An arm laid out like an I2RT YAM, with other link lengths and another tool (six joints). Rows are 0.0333 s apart.
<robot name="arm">
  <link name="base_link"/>
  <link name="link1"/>
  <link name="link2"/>
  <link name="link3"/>
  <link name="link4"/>
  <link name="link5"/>
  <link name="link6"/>
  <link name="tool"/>
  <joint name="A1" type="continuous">
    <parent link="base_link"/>
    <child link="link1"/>
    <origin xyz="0 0 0.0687" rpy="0 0 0"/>
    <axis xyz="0 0 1"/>
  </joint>
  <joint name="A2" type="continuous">
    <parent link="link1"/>
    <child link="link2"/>
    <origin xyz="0.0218 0.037 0.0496" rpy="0 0 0"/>
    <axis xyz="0 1 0"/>
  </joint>
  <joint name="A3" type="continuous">
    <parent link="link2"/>
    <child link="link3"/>
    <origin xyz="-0.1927 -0.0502 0" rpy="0 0 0"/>
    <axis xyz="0 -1 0"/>
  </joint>
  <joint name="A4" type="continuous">
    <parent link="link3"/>
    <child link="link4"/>
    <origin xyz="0.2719 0.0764 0.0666" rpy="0 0 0"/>
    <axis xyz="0 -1 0"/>
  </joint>
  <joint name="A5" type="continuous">
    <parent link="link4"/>
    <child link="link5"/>
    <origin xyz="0.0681 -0.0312 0.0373" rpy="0 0 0"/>
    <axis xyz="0 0 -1"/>
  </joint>
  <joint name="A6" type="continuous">
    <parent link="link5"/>
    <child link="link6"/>
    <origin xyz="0.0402 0 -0.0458" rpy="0 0 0"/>
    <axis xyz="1 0 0"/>
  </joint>
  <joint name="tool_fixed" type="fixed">
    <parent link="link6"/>
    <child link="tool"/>
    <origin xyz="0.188 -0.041 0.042" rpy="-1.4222 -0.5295 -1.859"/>
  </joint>
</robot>
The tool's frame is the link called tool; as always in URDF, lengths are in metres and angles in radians. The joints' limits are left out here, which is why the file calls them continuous.
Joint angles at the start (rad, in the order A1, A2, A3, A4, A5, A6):
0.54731 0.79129 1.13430 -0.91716 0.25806 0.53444
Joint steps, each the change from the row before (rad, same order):
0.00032 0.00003 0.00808 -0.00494 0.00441 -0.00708
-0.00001 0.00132 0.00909 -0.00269 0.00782 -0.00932
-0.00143 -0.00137 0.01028 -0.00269 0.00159 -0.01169
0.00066 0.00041 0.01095 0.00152 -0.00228 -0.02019
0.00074 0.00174 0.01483 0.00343 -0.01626 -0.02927
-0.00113 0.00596 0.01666 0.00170 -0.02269 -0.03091
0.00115 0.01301 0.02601 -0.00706 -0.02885 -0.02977
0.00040 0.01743 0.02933 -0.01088 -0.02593 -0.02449
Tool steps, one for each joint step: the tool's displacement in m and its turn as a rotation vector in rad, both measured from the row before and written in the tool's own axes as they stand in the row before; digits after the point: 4 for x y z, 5 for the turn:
0.0019 -0.0022 -0.0019 0.00447 0.00419 -0.00552
0.0027 -0.0030 -0.0018 0.00651 0.00795 -0.00658
0.0023 -0.0040 -0.0026 0.01017 0.00310 -0.00625
0.0005 -0.0057 -0.0026 0.01573 -0.00223 -0.01386
-0.0024 -0.0082 -0.0032 0.02299 -0.01562 -0.02035
-0.0036 -0.0078 -0.0023 0.02043 -0.02032 -0.02308
-0.0057 -0.0080 -0.0027 0.01676 -0.02876 -0.02572
-0.0049 -0.0070 -0.0020 0.01116 -0.02576 -0.02244

